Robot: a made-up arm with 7 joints.
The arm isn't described. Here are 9 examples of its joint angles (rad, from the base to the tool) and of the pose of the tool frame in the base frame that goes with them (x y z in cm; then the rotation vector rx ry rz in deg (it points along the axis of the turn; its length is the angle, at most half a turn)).
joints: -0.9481 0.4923 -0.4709 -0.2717 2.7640 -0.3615 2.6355
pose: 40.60 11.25 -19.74 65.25 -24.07 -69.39
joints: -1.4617 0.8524 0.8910 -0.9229 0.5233 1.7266 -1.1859
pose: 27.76 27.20 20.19 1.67 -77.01 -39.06
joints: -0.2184 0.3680 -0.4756 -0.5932 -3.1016 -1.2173 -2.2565
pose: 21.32 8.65 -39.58 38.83 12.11 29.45
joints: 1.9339 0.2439 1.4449 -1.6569 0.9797 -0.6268 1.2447
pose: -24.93 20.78 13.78 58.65 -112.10 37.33
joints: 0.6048 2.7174 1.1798 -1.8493 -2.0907 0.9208 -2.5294
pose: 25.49 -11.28 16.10 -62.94 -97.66 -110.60
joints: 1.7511 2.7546 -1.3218 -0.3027 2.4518 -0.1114 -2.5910
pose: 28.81 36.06 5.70 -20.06 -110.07 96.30
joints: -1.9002 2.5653 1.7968 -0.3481 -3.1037 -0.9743 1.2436
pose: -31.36 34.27 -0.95 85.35 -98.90 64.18
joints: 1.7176 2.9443 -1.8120 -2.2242 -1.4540 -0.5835 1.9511
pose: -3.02 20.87 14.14 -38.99 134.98 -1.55
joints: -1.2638 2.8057 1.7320 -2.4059 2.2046 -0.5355 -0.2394
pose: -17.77 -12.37 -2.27 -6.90 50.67 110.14
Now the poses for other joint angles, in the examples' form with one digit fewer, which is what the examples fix.
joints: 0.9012 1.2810 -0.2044 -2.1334 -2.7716 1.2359 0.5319
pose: 6.5 14.5 -22.0 -116.7 70.0 83.8
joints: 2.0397 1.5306 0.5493 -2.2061 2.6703 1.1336 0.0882
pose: -2.2 20.3 -15.6 -52.2 47.8 65.1
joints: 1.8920 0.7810 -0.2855 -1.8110 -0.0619 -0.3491 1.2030
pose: -27.4 7.2 -16.6 -10.5 -3.6 48.6
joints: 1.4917 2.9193 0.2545 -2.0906 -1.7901 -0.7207 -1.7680
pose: 15.6 9.2 -21.2 33.1 23.4 0.6
